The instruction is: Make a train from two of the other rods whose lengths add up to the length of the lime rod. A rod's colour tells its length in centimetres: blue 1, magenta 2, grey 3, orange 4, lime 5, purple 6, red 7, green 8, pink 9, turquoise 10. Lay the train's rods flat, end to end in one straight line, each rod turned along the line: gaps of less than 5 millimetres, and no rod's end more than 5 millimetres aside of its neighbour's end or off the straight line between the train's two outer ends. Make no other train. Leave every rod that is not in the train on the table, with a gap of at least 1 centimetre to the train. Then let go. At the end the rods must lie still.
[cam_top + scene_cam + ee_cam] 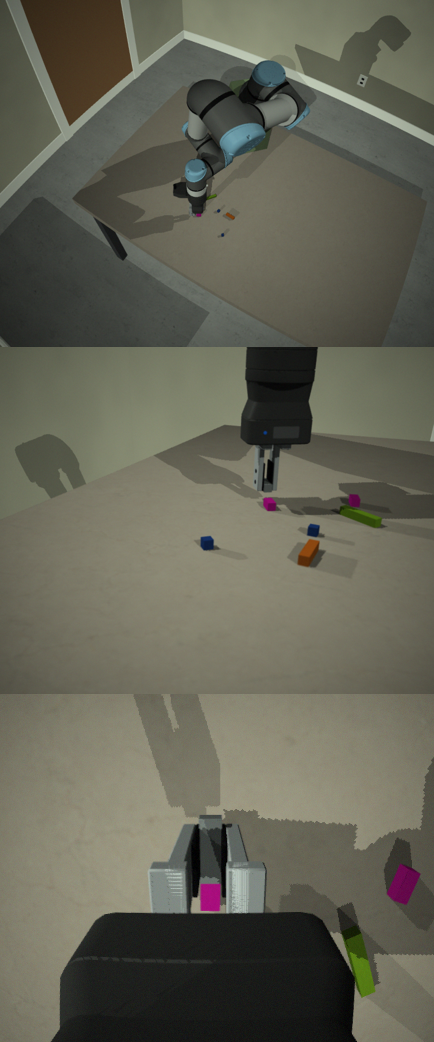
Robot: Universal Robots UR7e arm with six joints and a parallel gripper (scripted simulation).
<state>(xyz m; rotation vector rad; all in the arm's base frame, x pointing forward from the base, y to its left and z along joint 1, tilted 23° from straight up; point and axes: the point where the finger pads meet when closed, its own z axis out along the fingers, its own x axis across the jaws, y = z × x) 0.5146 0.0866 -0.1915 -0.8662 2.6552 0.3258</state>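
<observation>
Right now the grey rod is 10 mm below my hand. Also, from my hand: lime rod 120 mm behind, 30 mm below; then orange rod 130 mm to the left, 100 mm behind, 30 mm below.
</observation>
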